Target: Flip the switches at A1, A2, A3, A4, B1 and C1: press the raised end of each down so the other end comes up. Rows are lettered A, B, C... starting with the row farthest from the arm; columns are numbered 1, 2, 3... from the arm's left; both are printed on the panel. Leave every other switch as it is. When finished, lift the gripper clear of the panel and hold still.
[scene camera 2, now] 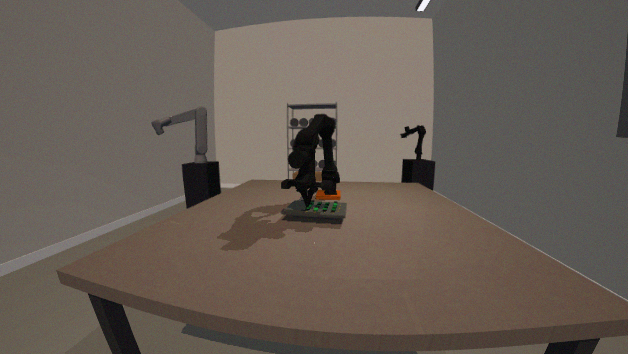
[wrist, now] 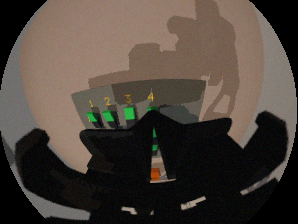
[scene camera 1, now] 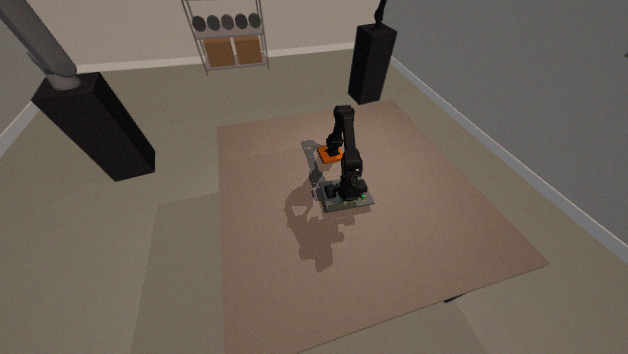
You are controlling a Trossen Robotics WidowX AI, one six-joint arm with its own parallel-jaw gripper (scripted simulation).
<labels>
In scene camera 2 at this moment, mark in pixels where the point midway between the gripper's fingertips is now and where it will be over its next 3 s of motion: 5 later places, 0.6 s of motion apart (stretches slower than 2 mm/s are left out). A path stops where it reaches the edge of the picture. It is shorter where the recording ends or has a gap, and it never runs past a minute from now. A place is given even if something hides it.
The gripper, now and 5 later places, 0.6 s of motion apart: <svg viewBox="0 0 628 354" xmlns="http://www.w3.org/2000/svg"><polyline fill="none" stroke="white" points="307,207 307,207 310,194 334,194 334,201 334,204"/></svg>
</labels>
